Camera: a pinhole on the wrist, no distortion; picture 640 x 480 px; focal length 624.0 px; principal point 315.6 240.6 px. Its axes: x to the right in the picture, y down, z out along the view. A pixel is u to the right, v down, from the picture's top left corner.
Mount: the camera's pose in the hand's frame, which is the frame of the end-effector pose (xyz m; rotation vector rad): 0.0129 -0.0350 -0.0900 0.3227 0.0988 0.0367
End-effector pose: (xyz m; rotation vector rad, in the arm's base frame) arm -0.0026 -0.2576 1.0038 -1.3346 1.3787 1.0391
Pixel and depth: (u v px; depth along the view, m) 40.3 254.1 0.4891
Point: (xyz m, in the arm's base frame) 0.2082 0.1496 1.0713
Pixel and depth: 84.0 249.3 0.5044
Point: 0.2159 0.1531 1.0398
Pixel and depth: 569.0 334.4 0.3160
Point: 0.0951 -0.0935 0.7923
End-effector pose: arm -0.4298 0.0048 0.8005 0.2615 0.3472 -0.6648
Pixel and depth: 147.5 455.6 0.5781
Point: -0.3942 -0.1582 1.3154
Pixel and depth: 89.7 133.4 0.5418
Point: -0.6218 -0.2975 1.1843
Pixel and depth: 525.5 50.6 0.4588
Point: -0.4004 -0.4433 0.9360
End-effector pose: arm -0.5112 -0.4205 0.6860 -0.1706 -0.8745 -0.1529
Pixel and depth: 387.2 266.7 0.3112
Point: -0.6376 -0.4983 0.8868
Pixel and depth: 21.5 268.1 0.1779
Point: -0.6279 -0.4844 0.7085
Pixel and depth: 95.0 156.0 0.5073
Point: -0.9230 -0.5952 0.8638
